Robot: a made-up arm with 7 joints. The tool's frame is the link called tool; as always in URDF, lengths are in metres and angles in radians. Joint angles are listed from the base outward.
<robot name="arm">
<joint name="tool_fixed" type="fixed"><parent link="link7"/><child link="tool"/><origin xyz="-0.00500 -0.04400 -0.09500" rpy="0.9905 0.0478 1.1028"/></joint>
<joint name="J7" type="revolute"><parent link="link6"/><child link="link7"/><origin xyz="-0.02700 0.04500 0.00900"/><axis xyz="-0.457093 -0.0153 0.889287"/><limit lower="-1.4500" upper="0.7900"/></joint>
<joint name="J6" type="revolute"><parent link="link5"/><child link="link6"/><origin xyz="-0.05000 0.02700 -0.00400"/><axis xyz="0 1 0"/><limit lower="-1.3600" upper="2.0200"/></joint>
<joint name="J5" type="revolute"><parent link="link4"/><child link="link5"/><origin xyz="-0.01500 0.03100 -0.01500"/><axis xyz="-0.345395 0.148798 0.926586"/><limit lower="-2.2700" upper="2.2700"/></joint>
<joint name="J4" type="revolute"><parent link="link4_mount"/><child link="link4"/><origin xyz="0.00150 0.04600 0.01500"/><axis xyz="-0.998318 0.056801 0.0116"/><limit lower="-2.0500" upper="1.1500"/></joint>
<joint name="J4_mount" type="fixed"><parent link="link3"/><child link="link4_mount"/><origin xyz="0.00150 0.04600 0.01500"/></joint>
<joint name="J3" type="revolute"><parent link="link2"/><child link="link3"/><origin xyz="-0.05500 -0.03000 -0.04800"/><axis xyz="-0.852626 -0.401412 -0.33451"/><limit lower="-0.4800" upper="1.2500"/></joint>
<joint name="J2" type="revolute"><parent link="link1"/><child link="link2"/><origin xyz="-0.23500 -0.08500 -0.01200"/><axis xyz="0 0 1"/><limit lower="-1.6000" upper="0.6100"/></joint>
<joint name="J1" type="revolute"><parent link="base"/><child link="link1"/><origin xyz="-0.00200 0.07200 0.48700"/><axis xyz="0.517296 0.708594 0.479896"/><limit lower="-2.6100" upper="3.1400"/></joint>
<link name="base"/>
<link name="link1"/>
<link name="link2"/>
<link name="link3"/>
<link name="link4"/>
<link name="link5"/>
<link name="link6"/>
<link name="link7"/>
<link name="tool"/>
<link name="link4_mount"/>
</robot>
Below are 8 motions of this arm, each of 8 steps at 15 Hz.
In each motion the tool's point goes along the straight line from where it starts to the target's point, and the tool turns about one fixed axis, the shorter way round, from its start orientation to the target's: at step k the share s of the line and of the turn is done. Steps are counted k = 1, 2, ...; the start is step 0. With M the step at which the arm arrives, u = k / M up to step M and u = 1 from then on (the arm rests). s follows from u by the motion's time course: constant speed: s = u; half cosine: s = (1 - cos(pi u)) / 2; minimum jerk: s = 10 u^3 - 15 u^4 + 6 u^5.
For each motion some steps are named. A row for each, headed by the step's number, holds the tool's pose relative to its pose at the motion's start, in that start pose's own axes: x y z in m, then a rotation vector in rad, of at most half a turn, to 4 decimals.
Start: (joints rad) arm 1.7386 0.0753 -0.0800 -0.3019 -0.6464 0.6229 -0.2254
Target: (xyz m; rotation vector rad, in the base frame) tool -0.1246 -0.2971 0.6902 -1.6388 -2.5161 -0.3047
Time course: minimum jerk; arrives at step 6
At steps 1, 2, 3, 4, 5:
1: -0.0025 -0.0001 0.0024 -0.0124 0.0018 -0.0195
2: -0.0145 -0.0007 0.0144 -0.0731 0.0108 -0.1155
3: -0.0346 -0.0017 0.0344 -0.1742 0.0258 -0.2752
4: -0.0547 -0.0027 0.0543 -0.2752 0.0408 -0.4349
5: -0.0668 -0.0033 0.0663 -0.3360 0.0498 -0.5308

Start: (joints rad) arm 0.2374 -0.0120 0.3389 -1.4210 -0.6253 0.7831 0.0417
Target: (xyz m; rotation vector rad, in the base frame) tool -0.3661 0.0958 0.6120 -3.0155 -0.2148 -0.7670
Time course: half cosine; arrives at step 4
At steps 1, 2, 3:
1: 0.0038 0.0056 -0.0015 0.0267 -0.0279 0.0229
2: 0.0131 0.0193 -0.0050 0.0913 -0.0954 0.0782
3: 0.0223 0.0329 -0.0085 0.1559 -0.1629 0.1335

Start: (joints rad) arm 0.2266 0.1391 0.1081 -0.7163 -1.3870 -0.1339 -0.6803
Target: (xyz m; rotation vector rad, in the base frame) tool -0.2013 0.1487 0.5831 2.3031 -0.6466 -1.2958
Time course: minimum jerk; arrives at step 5
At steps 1, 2, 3, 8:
1: 0.0025 0.0024 -0.0026 0.0175 -0.0167 -0.0184
2: 0.0139 0.0134 -0.0142 0.0957 -0.0917 -0.1007
3: 0.0299 0.0287 -0.0305 0.2058 -0.1972 -0.2165
8: 0.0438 0.0421 -0.0447 0.3015 -0.2890 -0.3172

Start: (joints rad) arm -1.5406 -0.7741 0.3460 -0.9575 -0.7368 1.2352 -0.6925
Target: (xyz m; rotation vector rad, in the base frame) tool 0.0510 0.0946 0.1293 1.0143 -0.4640 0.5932
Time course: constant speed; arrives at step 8
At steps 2, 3, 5, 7, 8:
2: -0.0220 0.0047 0.0444 -0.1527 0.1922 -0.1700
3: -0.0330 0.0071 0.0666 -0.2290 0.2883 -0.2549
5: -0.0550 0.0118 0.1110 -0.3817 0.4805 -0.4249
7: -0.0770 0.0165 0.1554 -0.5343 0.6726 -0.5949
8: -0.0880 0.0189 0.1776 -0.6107 0.7687 -0.6799

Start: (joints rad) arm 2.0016 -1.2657 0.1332 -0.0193 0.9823 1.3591 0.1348
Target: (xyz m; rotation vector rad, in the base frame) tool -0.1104 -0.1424 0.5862 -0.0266 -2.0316 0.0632
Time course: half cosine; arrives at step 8
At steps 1, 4, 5, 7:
1: 0.0008 0.0002 0.0045 0.0057 0.0064 -0.0116
4: 0.0103 0.0030 0.0597 0.0747 0.0841 -0.1521
5: 0.0143 0.0042 0.0825 0.1033 0.1164 -0.2103
7: 0.0199 0.0058 0.1148 0.1438 0.1619 -0.2927

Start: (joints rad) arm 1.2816 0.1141 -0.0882 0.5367 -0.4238 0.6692 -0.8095
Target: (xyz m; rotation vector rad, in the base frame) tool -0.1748 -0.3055 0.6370 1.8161 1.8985 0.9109
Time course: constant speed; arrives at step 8
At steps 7, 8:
7: -0.0504 0.0522 0.1852 -0.0748 0.6905 0.3268
8: -0.0576 0.0597 0.2117 -0.0855 0.7892 0.3735

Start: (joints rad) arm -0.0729 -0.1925 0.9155 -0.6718 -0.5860 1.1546 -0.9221
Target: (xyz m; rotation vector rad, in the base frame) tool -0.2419 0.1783 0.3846 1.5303 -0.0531 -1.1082
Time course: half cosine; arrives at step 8
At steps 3, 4, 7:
3: 0.0058 0.0295 0.0102 -0.0726 -0.1231 -0.1175
4: 0.0094 0.0478 0.0165 -0.1176 -0.1994 -0.1903
7: 0.0182 0.0920 0.0317 -0.2262 -0.3836 -0.3661

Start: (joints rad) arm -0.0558 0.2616 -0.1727 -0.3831 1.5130 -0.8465 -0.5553
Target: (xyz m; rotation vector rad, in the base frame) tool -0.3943 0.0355 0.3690 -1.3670 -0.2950 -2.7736
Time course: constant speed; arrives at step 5
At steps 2, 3, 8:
2: 0.0081 0.0087 -0.0017 0.0514 -0.0513 0.1327
3: 0.0122 0.0131 -0.0025 0.0771 -0.0770 0.1991
8: 0.0203 0.0218 -0.0041 0.1285 -0.1283 0.3318

